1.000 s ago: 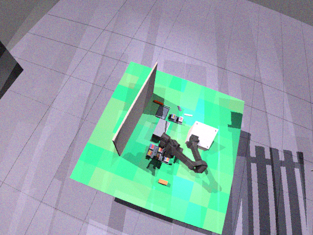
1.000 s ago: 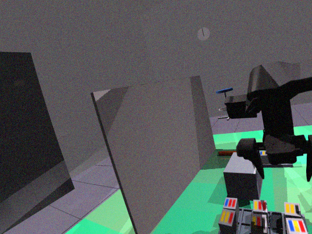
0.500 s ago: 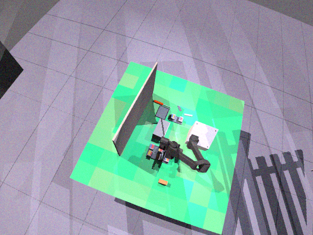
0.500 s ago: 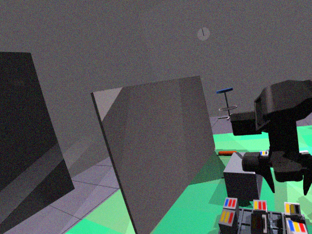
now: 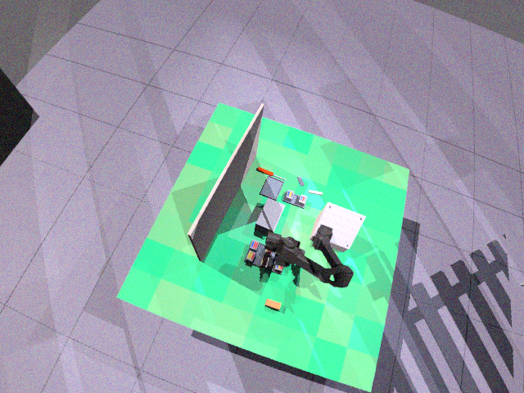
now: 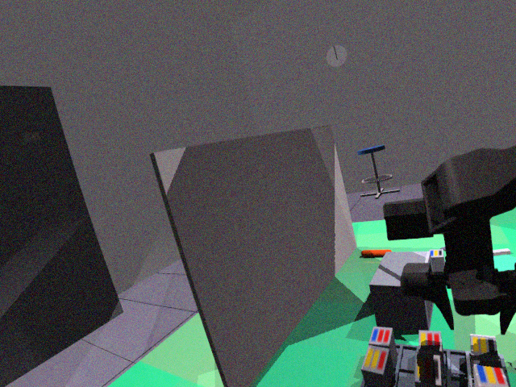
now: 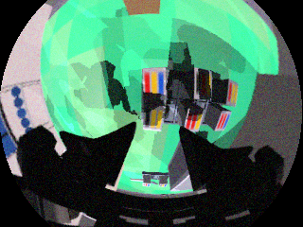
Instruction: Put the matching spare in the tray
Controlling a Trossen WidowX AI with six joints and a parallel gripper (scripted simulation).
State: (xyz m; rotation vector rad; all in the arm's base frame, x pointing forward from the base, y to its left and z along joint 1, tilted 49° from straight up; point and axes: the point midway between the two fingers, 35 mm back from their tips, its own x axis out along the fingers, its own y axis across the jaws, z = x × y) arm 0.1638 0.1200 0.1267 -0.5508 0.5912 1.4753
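Right now the dark spare is 4 cm below my gripper tip and 1 cm behind it. The rest, counted from my gripper tip: orange block: 24 cm to the left, 5 cm below, 4 cm behind; then flat dark grey tray: 36 cm to the right, 17 cm ahead, 7 cm below; then upright panel: 35 cm ahead, 18 cm to the right, 15 cm above.
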